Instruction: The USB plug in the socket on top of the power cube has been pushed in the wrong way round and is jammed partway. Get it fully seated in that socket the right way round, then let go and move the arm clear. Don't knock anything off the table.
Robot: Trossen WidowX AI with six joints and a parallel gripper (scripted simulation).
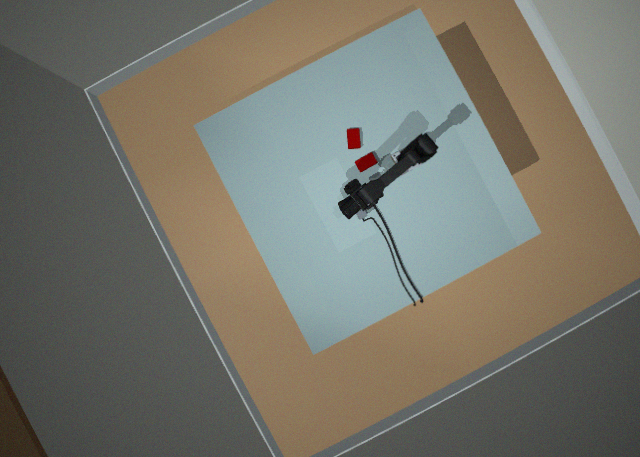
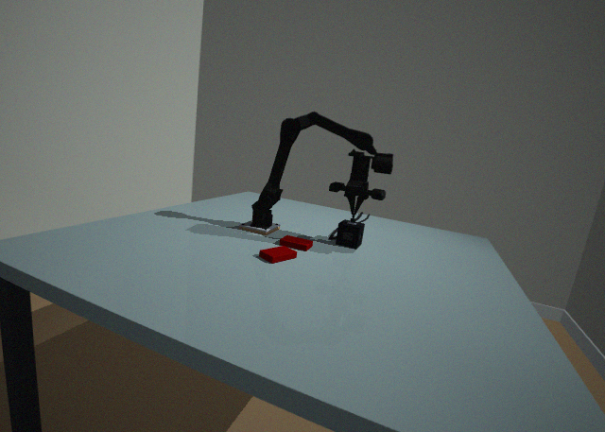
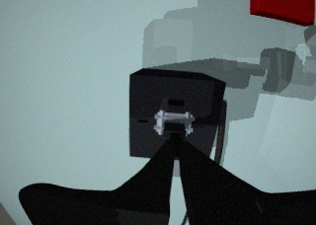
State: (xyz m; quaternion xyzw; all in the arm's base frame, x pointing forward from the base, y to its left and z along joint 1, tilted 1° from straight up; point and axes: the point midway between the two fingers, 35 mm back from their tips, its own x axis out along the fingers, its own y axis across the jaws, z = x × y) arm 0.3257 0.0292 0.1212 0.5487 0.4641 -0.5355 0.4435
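The silver USB plug lies 20 mm below my gripper tip.
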